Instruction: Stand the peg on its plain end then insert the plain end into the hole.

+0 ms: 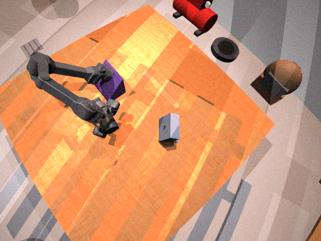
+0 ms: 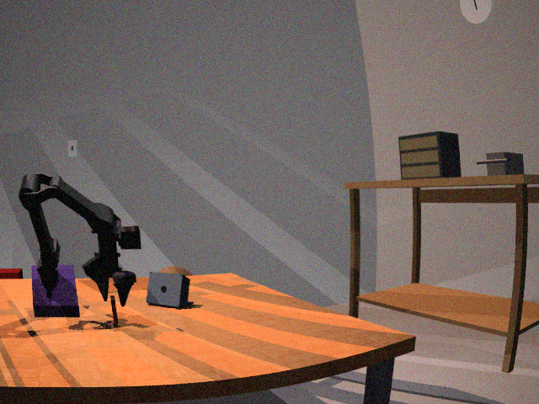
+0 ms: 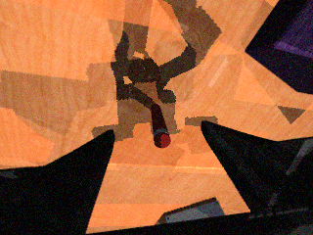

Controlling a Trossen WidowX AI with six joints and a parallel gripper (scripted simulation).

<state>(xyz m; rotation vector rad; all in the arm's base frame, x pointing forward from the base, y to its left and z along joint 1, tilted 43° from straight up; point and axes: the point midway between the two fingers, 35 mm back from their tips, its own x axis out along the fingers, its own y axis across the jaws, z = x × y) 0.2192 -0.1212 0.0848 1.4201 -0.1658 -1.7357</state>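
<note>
Right now my gripper tip is right at the dark red peg. Also, from my gripper tip: grey-blue sloped panel: 230 mm to the left, 210 mm ahead, 10 mm below.
</note>
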